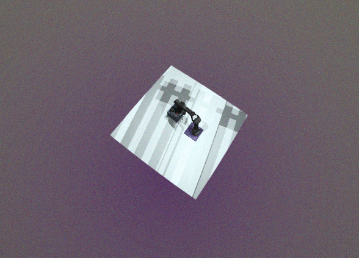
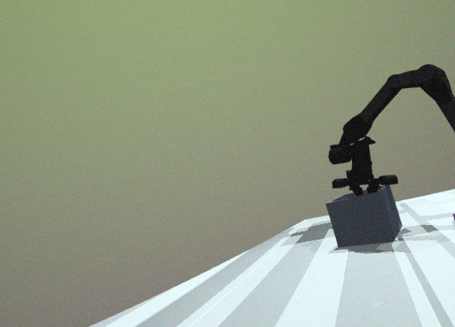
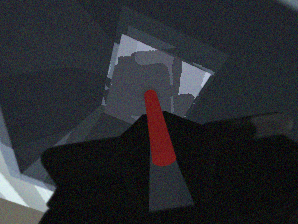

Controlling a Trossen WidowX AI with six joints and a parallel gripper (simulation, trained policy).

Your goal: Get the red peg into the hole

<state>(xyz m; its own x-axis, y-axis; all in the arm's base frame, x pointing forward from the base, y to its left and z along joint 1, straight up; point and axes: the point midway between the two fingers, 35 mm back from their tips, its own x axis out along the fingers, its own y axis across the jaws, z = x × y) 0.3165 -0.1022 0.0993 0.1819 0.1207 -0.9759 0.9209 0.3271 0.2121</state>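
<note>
Now: gripper tip 1 cm to the left of the red peg and 1 cm below it. Round my gripper tip: plate (4 cm below, 1 cm to the right, 1 cm ahead).
</note>
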